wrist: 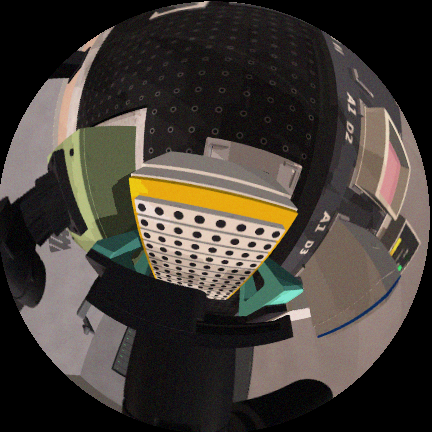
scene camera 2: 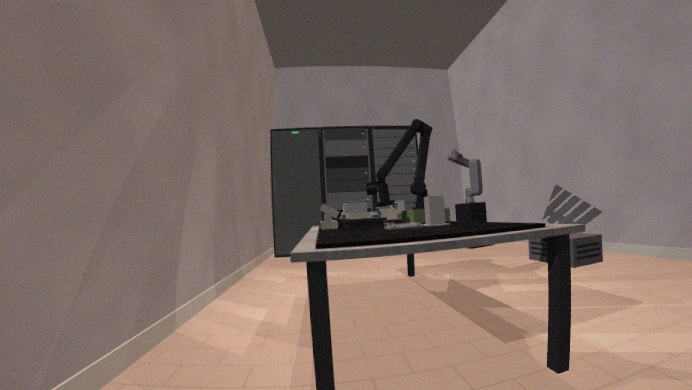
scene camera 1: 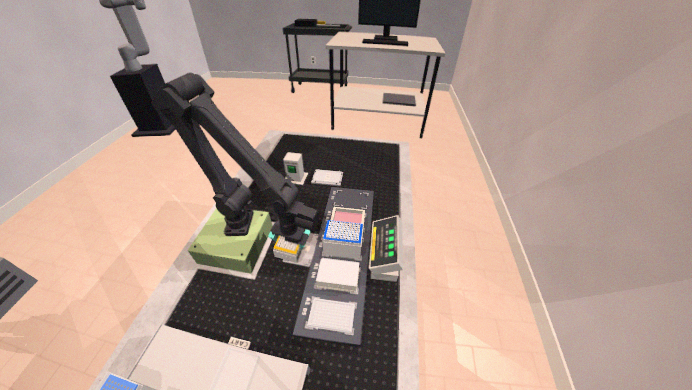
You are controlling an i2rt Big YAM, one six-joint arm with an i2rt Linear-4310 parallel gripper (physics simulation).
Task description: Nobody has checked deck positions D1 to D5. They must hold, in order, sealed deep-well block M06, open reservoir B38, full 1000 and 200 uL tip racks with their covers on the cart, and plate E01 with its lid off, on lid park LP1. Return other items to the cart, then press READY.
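My gripper is shut on the orange-rimmed tip rack. The rack is upright and low over a pale pad beside the arm base; contact is hidden. On the deck strip, D1 is bare. The open reservoir with pink contents is at D2, and a blue-rimmed tip rack is at D3. A plain-topped white block is at D4. A white plate is at D5. Lid park LP1 has no plate on it.
The white READY box with a green button stands beside LP1. A status panel with green lights stands right of the deck. The green arm base is left of the rack. The cart holds a blue-topped item.
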